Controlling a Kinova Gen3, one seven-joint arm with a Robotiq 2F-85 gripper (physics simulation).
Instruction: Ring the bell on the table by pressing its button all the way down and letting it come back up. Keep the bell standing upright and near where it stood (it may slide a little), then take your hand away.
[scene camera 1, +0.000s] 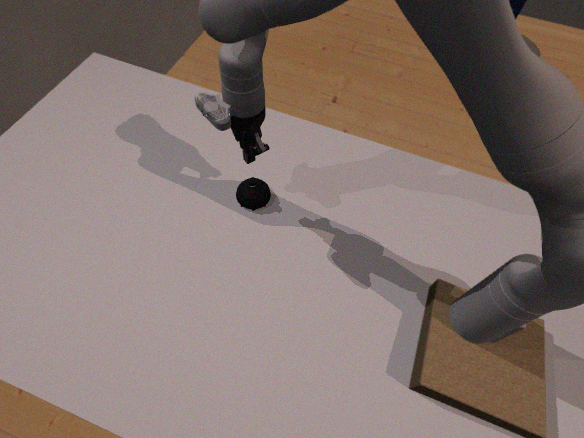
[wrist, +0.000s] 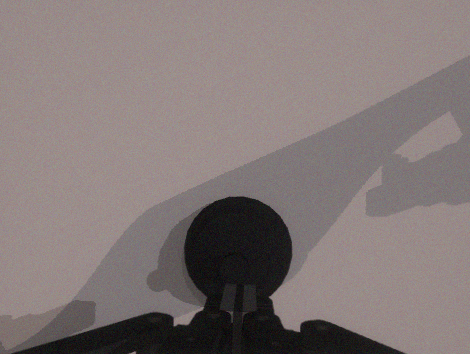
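Seen in the pictures: gripper, fingertip midpoint: (scene camera 1: 249, 160) (wrist: 240, 305); arm's base at its link origin: (scene camera 1: 471, 319).
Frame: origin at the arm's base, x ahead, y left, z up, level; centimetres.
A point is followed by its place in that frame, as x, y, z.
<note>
The bell (scene camera 1: 253, 194) {51.3, -13.7, -0.9} (wrist: 235, 230) {53.3, -14.0, -0.8} is a dark, rounded dome standing upright on the white table top. Its button shows as a small light-edged spot on top in the scene view and as a faint round shape near the fingertips in the wrist view. My gripper (scene camera 1: 249, 161) {52.7, -16.0, 8.2} (wrist: 240, 305) {52.7, -16.0, 8.2} is shut and empty. It points down and hangs a little above the bell, with a gap between them in the scene view. In the wrist view the fingertips overlap the lower part of the dome, near the button.
A brown wooden board (scene camera 1: 475, 370) {-1.1, 9.5, 0.4} lies under the arm's base at the right of the white table top (scene camera 1: 200, 325) {50.7, 17.3, -4.9}. Wooden floor shows beyond the table's edges. Shadows of the arm fall across the table around the bell.
</note>
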